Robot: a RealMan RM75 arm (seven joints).
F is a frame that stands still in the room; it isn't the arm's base.
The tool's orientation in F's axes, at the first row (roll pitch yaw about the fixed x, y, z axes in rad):
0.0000 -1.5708 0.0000
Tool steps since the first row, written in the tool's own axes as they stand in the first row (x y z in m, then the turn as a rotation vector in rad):
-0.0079 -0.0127 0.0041 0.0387 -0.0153 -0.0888
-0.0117 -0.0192 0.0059 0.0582 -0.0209 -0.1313
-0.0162 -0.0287 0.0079 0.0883 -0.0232 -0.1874
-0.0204 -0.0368 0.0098 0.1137 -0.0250 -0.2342
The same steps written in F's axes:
-0.0041 -0.0127 -0.0079 0.0888 -0.0153 0.0387
-0.0059 -0.0192 -0.0117 0.1313 -0.0209 0.0582
-0.0079 -0.0287 -0.0162 0.1874 -0.0232 0.0883
-0.0098 -0.0368 -0.0204 0.2342 -0.0250 0.1137

